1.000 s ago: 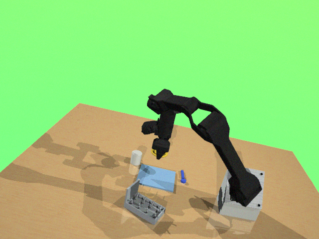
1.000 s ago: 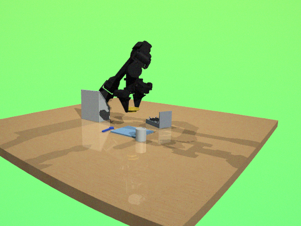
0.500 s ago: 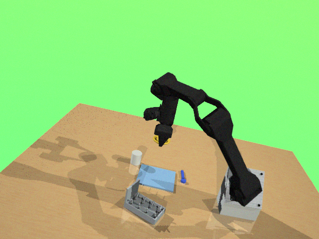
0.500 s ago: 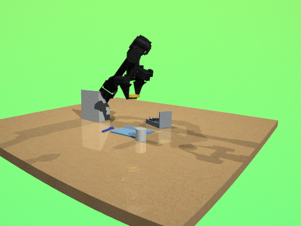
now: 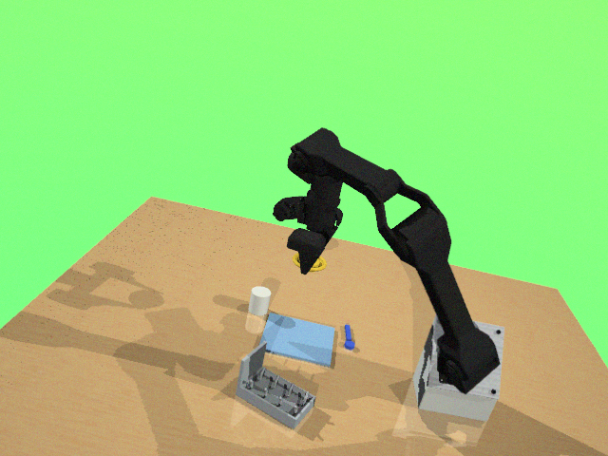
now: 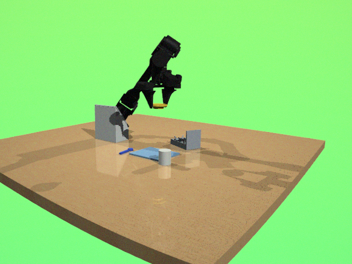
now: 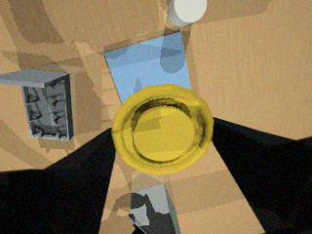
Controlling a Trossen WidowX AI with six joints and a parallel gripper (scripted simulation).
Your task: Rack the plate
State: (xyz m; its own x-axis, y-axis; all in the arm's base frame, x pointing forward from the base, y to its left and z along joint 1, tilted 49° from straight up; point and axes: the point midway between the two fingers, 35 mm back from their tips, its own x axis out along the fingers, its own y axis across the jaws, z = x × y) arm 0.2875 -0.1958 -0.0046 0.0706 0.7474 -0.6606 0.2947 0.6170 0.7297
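My gripper tip is 190 mm to the right of the grey dish rack, 160 mm above it and 30 mm short of it. Also, from my gripper tip: yellow plate 10 mm above; then light blue mat 180 mm below, 10 mm behind; then white cup 160 mm below, 90 mm to the right, 80 mm ahead.
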